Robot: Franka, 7 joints.
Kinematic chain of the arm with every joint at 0, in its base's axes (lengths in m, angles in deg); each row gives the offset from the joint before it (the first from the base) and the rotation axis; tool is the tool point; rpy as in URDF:
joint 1: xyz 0 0 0.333 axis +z
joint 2: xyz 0 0 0 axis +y
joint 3: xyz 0 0 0.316 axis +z
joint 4: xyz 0.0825 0 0 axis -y
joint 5: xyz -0.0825 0 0.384 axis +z
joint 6: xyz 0 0 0 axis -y
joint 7: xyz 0.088 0 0 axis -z
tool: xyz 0 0 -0.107 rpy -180 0 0
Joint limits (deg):
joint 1: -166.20..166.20
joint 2: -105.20..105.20
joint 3: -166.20..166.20
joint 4: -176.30..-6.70
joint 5: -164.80..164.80
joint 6: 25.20..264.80
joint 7: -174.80..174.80
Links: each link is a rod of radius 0.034 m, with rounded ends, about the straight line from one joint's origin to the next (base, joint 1, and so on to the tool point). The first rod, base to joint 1, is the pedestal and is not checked.
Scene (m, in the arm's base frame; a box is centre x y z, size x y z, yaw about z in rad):
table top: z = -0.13
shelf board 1: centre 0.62 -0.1 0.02 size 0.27 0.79 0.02 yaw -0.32
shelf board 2: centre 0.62 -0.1 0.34 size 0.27 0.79 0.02 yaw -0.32
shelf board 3: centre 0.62 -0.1 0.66 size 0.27 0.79 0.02 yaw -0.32
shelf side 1: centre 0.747 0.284 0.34 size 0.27 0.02 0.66 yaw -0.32
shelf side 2: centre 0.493 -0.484 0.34 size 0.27 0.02 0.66 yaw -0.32
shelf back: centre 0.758 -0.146 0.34 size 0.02 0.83 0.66 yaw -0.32
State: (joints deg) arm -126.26 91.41 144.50 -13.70 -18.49 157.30 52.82
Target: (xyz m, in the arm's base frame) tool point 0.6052 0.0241 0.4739
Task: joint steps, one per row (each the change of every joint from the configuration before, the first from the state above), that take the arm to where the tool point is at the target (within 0.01 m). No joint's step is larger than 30 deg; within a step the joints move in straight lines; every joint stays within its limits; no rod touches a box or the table.
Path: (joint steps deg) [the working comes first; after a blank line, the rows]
Joints at the target: -68.51 90.67 105.11 -108.65 -18.46 126.26 52.82
Straight joint move there: touches shelf side 2.

1: -1.82 2.30 3.62 -25.21 -14.92 -2.93 4.52
2: -1.81 2.30 3.61 -25.22 -14.92 -2.94 4.51
3: -1.82 2.29 3.62 -25.21 -14.93 -2.93 4.52
4: -1.81 2.30 3.62 -25.22 -14.92 -2.94 4.51
5: -1.82 2.30 3.61 -25.21 -14.92 -2.93 4.52
6: -1.81 2.30 3.62 -25.21 -14.92 -2.93 4.52
7: 13.71 -2.32 -13.77 6.47 23.01 -7.14 -6.78
8: 13.72 -2.31 -13.77 6.47 23.02 -7.13 -6.77
9: 13.72 -2.32 -13.77 6.47 23.01 -7.14 -6.78
10: 13.71 -2.32 -13.77 6.47 23.02 -7.13 -6.77
11: 6.89 -2.63 -3.00 15.22 -1.25 7.55 0.00
12: 6.89 -2.63 -3.01 15.23 -1.25 7.55 0.00

